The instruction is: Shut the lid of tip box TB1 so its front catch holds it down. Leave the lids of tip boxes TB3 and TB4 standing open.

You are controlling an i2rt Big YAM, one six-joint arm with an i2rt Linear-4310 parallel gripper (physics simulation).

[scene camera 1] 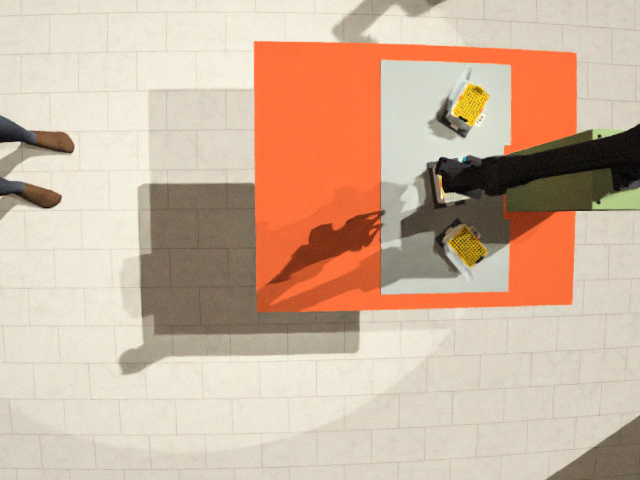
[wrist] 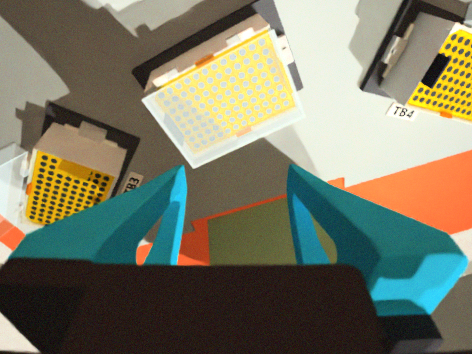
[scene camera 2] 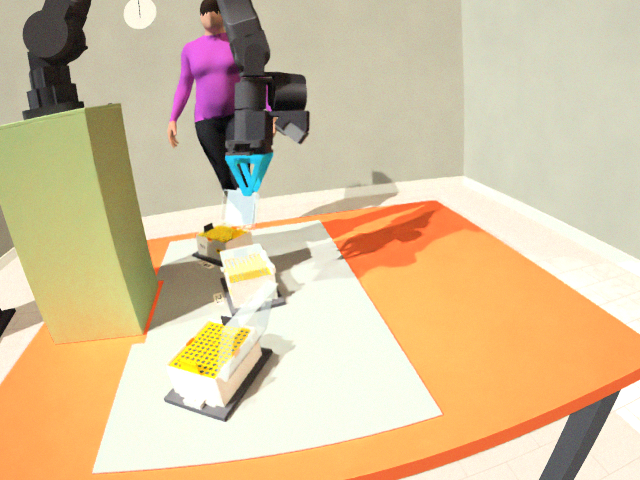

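Where they show: gripper, fingertip midpoint: [wrist: 236, 176] [scene camera 2: 250, 193]; arm's base, origin of the base link: [scene camera 2: 56, 114].
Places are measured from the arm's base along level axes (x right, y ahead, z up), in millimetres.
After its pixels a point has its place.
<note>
TB1, the middle tip box [scene camera 1: 453, 197] {x -6, y 316, z -332 mm} [scene camera 2: 250, 289] {x 102, y 293, z -370 mm} [wrist: 205, 77] {x 40, y 335, z -332 mm}, has its clear lid [scene camera 2: 245, 256] {x 35, y 305, z -332 mm} [wrist: 225, 100] {x 44, y 310, z -332 mm} lying over the yellow tip rack. Whether its front catch is engaged cannot be told. My gripper [scene camera 2: 248, 193] {x 49, y 331, z -206 mm} [wrist: 236, 176] {x 49, y 331, z -206 mm} is partly open with nothing between its cyan fingers, raised above TB1 near its front edge in the wrist view. The arm hides much of TB1 in scene camera 1. TB4 [scene camera 1: 469, 105] {x 272, y 199, z -352 mm} [scene camera 2: 214, 356] {x 293, y 194, z -353 mm} [wrist: 417, 60] and TB3 [scene camera 1: 465, 246] {x -170, y 297, z -353 mm} [scene camera 2: 224, 242] {x -117, y 285, z -354 mm} [wrist: 75, 170] {x -124, y 319, z -341 mm} have their lids standing open.
The boxes stand on a grey mat [scene camera 1: 413, 113] {x 290, y 366, z -409 mm} [scene camera 2: 336, 413] {x 412, y 321, z -410 mm} on an orange table [scene camera 1: 315, 129] {x 299, y 694, z -413 mm} [scene camera 2: 491, 320] {x 360, y 647, z -413 mm}. A green pedestal [scene camera 1: 547, 191] {x -38, y 100, z -180 mm} [scene camera 2: 56, 217] {x 81, y -19, z -166 mm} bears the arm base. A person in a purple top [scene camera 2: 214, 77] stands beyond the table.
</note>
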